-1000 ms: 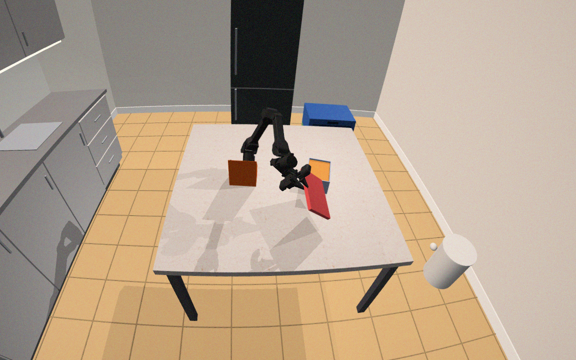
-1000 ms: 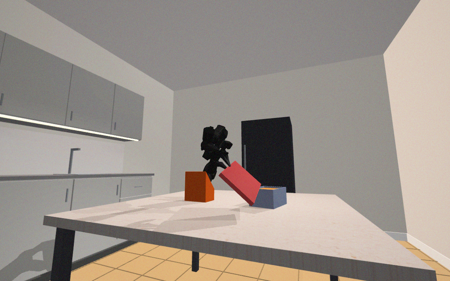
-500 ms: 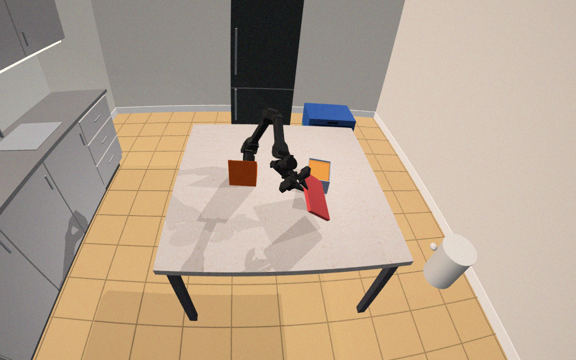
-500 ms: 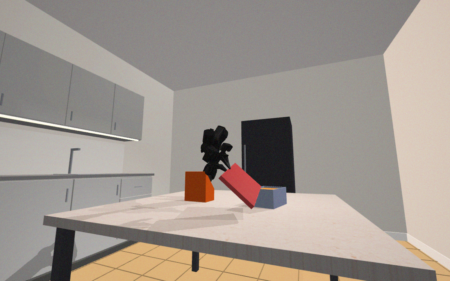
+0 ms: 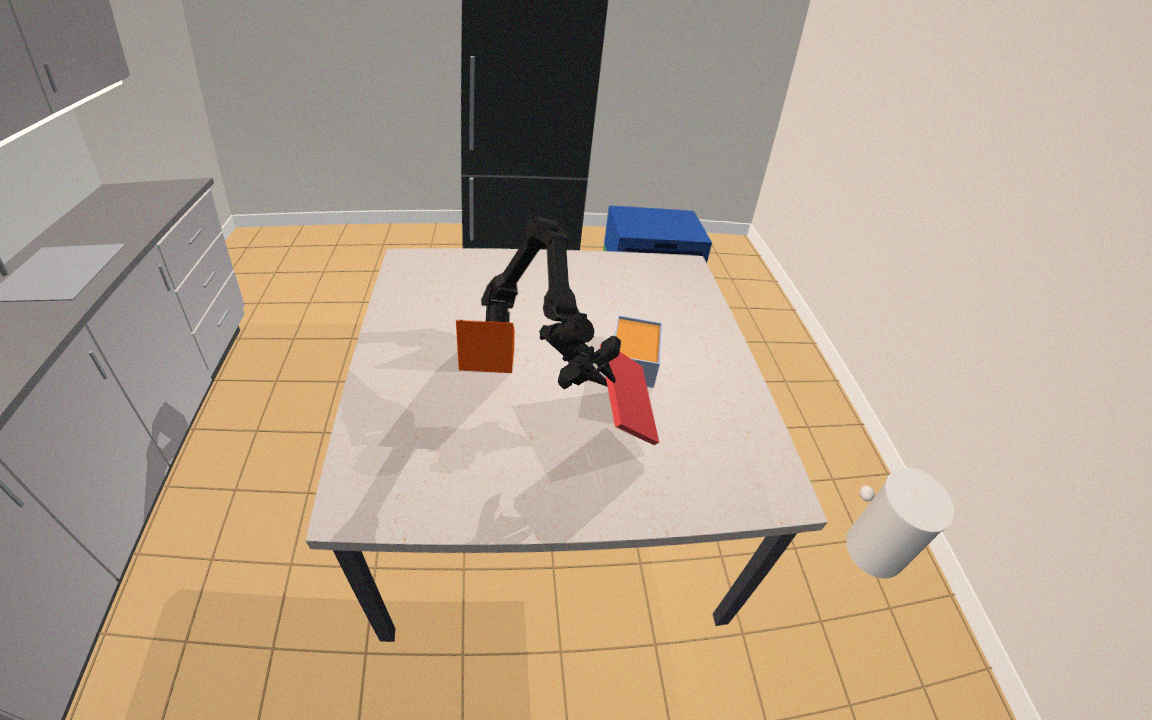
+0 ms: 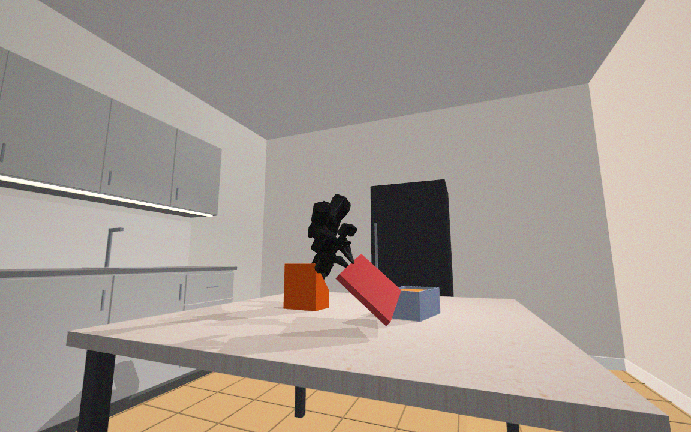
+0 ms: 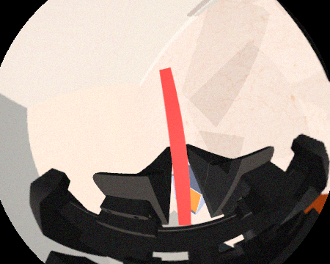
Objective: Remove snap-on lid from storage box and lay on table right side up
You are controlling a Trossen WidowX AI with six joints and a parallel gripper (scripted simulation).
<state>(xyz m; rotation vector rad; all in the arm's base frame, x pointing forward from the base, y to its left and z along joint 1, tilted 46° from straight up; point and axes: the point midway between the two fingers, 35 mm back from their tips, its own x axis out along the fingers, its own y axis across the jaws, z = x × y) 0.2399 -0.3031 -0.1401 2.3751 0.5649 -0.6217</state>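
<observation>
My gripper tip is now 60 mm short of the red lid, 50 mm above it and 20 mm to the right of it. From my gripper tip the other things lie so: grey-blue storage box 280 mm to the left, 150 mm ahead, 130 mm below.
</observation>
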